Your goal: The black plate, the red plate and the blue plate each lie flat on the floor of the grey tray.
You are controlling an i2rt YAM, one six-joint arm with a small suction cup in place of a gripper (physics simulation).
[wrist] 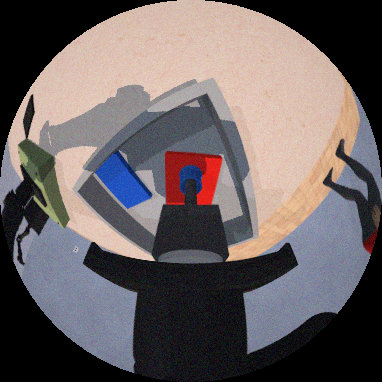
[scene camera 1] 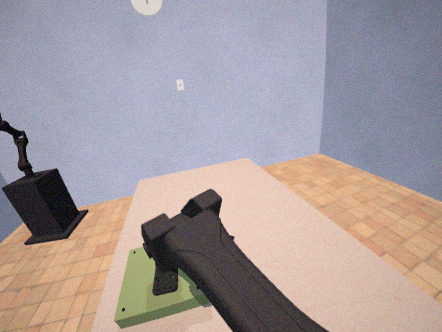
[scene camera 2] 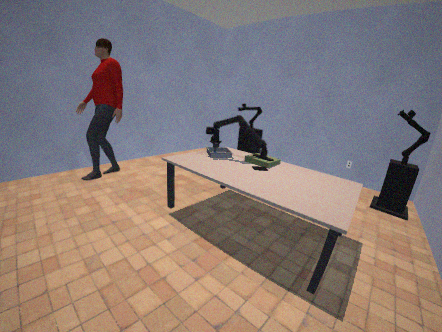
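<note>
The grey tray stands on the table near its far corner. In the wrist view a red plate lies on the tray floor, and a blue plate lies beside it, leaning on the tray's wall. My blue suction cup is down inside the tray and sits on the red plate. The black plate lies on the table outside the tray, past the green base. In scene camera 1 the arm hides the tray and plates.
The arm's green base stands on the table beside the tray. A person in a red top walks on the tiled floor to the left of the table. A black stand is on the floor.
</note>
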